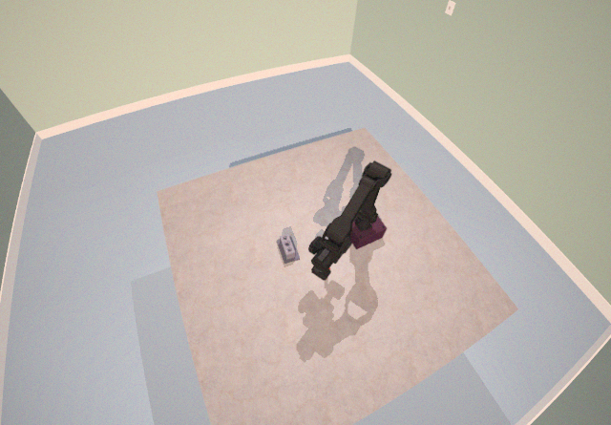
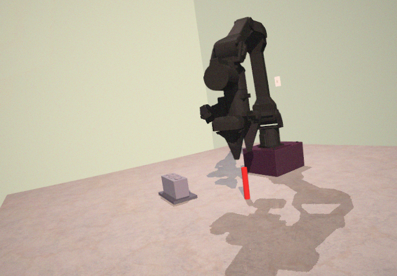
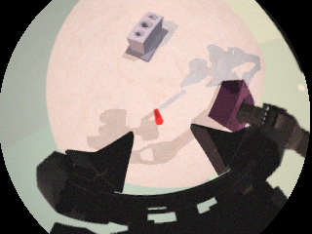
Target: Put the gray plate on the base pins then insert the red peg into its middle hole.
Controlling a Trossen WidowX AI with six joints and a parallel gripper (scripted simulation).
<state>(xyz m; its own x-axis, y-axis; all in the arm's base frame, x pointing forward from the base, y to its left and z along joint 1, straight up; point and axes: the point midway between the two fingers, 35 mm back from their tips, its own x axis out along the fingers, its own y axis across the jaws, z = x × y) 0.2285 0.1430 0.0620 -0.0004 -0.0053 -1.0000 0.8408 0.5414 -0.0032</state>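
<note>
The red peg is 7 cm below my gripper tip. Round my gripper tip: gray plate: 12 cm ahead, 17 cm to the right, 6 cm below; gray base: 12 cm ahead, 17 cm to the right, 10 cm below.
</note>
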